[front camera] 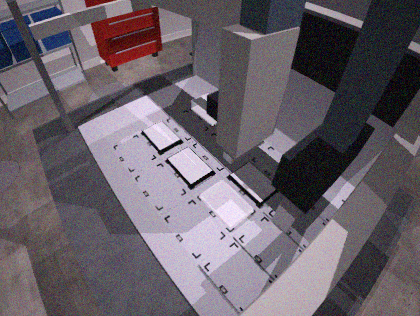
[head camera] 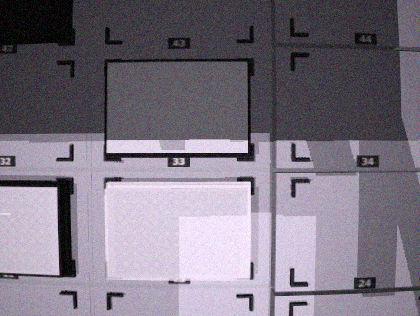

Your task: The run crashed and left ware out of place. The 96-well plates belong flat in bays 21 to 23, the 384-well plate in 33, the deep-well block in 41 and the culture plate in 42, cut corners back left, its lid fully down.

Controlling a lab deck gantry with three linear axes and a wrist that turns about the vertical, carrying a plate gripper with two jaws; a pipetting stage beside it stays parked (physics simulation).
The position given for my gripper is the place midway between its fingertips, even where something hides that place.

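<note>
Front camera: my gripper [front camera: 293, 211] is visible, as is a white-rimmed 96-well plate [front camera: 230, 208]. Head camera: the plate is visible here too [head camera: 178, 231].
</note>
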